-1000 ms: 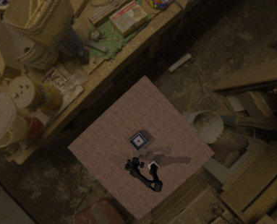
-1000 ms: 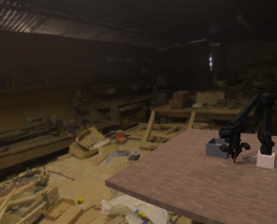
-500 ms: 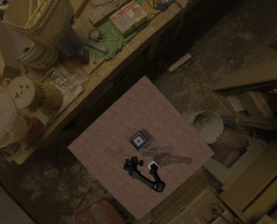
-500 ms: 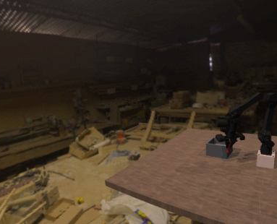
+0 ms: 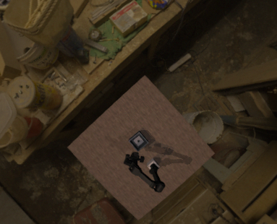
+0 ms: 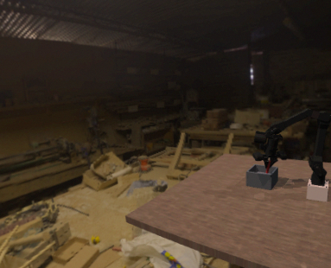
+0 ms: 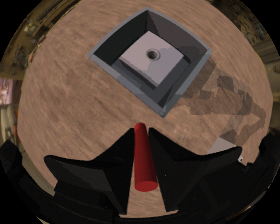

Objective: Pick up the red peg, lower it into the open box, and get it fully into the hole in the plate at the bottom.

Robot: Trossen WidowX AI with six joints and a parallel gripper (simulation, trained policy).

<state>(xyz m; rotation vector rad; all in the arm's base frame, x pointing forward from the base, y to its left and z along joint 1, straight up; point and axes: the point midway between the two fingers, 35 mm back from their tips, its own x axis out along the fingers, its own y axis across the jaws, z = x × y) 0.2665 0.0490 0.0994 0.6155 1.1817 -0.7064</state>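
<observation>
The light grey plate is 60 mm ahead of my gripper tip, 100 mm to the right of it and 100 mm below it. From my gripper tip the other things lie so: red peg 10 mm behind, 10 mm to the left, 10 mm above; then grey box 60 mm ahead, 100 mm to the right, 120 mm below.
</observation>
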